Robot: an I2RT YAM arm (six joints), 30 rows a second.
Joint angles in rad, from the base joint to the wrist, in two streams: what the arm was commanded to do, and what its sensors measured. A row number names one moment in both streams.
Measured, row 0: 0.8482 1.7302 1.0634 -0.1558 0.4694 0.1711
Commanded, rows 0 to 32: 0.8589 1.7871 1.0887 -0.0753 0.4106 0.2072; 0.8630 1.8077 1.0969 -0.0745 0.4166 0.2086; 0.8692 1.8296 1.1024 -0.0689 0.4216 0.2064; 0.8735 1.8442 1.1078 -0.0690 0.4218 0.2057; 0.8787 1.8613 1.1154 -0.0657 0.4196 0.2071; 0.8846 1.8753 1.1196 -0.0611 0.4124 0.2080; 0.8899 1.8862 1.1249 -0.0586 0.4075 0.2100; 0.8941 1.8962 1.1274 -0.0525 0.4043 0.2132; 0.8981 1.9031 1.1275 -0.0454 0.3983 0.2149; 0.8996 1.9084 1.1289 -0.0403 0.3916 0.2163; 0.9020 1.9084 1.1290 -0.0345 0.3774 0.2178; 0.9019 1.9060 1.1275 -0.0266 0.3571 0.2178; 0.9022 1.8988 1.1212 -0.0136 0.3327 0.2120; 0.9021 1.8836 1.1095 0.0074 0.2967 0.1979; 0.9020 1.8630 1.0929 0.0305 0.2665 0.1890; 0.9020 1.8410 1.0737 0.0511 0.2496 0.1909; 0.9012 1.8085 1.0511 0.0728 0.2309 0.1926; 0.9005 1.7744 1.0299 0.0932 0.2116 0.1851; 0.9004 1.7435 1.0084 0.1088 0.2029 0.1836; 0.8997 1.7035 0.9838 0.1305 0.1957 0.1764; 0.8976 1.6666 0.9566 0.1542 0.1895 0.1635; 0.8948 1.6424 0.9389 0.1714 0.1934 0.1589; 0.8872 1.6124 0.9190 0.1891 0.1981 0.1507; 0.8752 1.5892 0.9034 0.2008 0.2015 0.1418; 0.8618 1.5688 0.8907 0.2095 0.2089 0.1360; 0.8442 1.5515 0.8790 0.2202 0.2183 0.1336; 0.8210 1.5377 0.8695 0.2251 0.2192 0.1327; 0.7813 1.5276 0.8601 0.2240 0.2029 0.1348; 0.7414 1.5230 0.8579 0.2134 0.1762 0.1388; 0.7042 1.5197 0.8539 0.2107 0.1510 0.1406; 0.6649 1.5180 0.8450 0.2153 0.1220 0.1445; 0.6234 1.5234 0.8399 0.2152 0.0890 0.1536; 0.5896 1.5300 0.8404 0.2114 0.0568 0.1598
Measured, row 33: 0.6613 1.5326 0.8635 0.1795 0.1444 0.1539
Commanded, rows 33 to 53: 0.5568 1.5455 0.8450 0.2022 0.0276 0.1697; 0.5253 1.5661 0.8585 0.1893 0.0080 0.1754; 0.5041 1.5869 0.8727 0.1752 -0.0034 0.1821; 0.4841 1.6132 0.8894 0.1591 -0.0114 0.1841; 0.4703 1.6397 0.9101 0.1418 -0.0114 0.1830; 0.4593 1.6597 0.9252 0.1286 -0.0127 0.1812; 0.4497 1.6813 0.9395 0.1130 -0.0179 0.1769; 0.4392 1.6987 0.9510 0.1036 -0.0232 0.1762; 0.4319 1.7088 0.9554 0.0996 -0.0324 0.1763; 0.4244 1.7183 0.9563 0.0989 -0.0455 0.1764; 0.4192 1.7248 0.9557 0.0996 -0.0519 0.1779; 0.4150 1.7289 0.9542 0.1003 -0.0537 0.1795; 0.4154 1.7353 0.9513 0.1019 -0.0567 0.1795; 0.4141 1.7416 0.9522 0.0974 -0.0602 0.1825; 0.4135 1.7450 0.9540 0.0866 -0.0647 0.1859; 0.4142 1.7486 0.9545 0.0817 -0.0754 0.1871; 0.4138 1.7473 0.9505 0.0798 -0.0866 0.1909; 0.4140 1.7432 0.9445 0.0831 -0.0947 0.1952; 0.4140 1.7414 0.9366 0.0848 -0.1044 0.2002; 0.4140 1.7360 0.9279 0.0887 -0.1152 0.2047; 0.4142 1.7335 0.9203 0.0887 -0.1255 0.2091
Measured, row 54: 0.4187 1.7378 0.9314 0.0685 -0.0784 0.1955
